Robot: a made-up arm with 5 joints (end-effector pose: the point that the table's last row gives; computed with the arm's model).
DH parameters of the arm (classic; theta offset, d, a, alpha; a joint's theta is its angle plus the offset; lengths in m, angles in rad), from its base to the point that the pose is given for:
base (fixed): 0 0.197 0 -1.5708
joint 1: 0 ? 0.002 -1.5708
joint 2: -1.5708 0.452 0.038 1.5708
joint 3: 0 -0.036 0.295 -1.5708
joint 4: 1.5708 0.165 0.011 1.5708
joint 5: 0 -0.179 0.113 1.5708
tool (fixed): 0 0.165 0 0
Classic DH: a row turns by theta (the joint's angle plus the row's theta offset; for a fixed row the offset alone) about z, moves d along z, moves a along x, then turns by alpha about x.
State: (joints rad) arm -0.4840 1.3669 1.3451 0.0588 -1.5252
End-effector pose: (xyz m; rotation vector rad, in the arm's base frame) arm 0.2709 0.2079 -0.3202 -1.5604 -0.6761 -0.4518
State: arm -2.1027 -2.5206 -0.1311 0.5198 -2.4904
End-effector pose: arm 0.5584 -0.2775 0.5257 -0.4362 1.1800 -2.1766
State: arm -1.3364 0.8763 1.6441 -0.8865 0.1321
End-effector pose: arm 0.7637 -0.1214 0.1920 -0.7254 0.1672 -0.6450
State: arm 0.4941 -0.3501 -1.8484 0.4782 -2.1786
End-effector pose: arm -0.3077 0.1382 0.1448 0.3016 -0.5355 -1.6415
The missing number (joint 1, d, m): 0.083
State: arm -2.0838 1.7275 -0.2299 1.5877 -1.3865
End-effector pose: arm 0.0938 0.1502 0.7995 1.3945 0.2700 -2.7883
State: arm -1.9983 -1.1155 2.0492 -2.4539 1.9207
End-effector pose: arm 0.4969 -0.0862 0.9336 0.6416 -1.5881 2.4167
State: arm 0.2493 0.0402 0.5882 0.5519 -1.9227
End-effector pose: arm -0.3661 0.2636 -0.4122 -0.8908 -1.7187 0.2783
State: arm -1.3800 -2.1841 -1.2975 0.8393 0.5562
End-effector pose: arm 0.4139 0.0360 -0.0063 -0.8298 0.6472 0.6634
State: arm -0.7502 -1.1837 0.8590 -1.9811 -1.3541
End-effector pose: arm 0.3899 0.3856 -0.3344 -0.2782 0.2587 2.8452
